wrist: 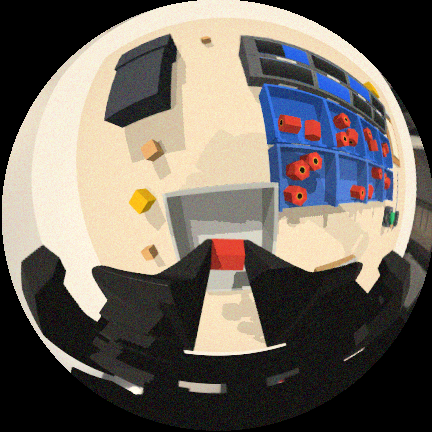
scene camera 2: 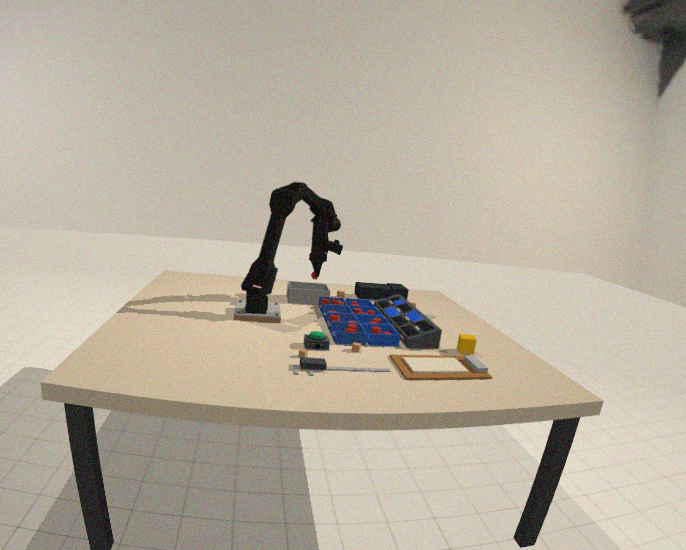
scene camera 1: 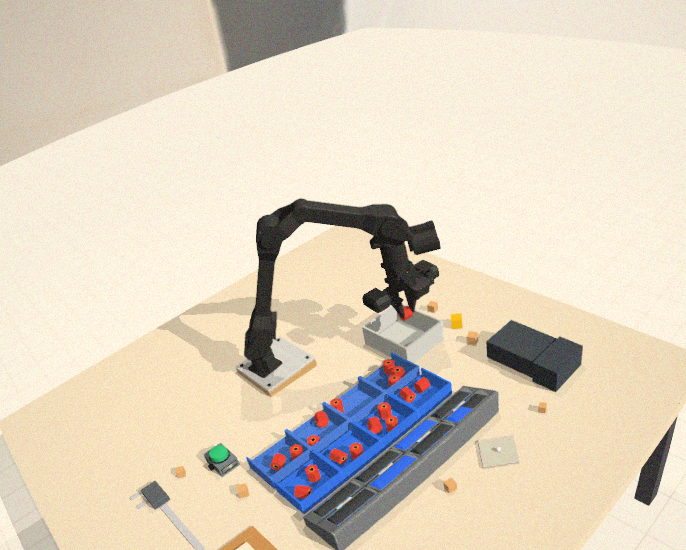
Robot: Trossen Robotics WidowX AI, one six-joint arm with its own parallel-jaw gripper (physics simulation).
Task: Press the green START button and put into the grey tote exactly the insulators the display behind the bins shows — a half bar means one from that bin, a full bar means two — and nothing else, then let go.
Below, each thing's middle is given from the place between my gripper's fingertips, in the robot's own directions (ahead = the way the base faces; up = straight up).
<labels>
The grey tote (scene camera 1: 411,339) is 30 mm behind my hand, 10 mm to the left of it and 70 mm below it. Also, from my hand: grey display (scene camera 1: 385,500): 240 mm ahead, 310 mm to the right, 70 mm below; dark box (scene camera 1: 549,361): 290 mm ahead, 90 mm to the left, 70 mm below.
</labels>
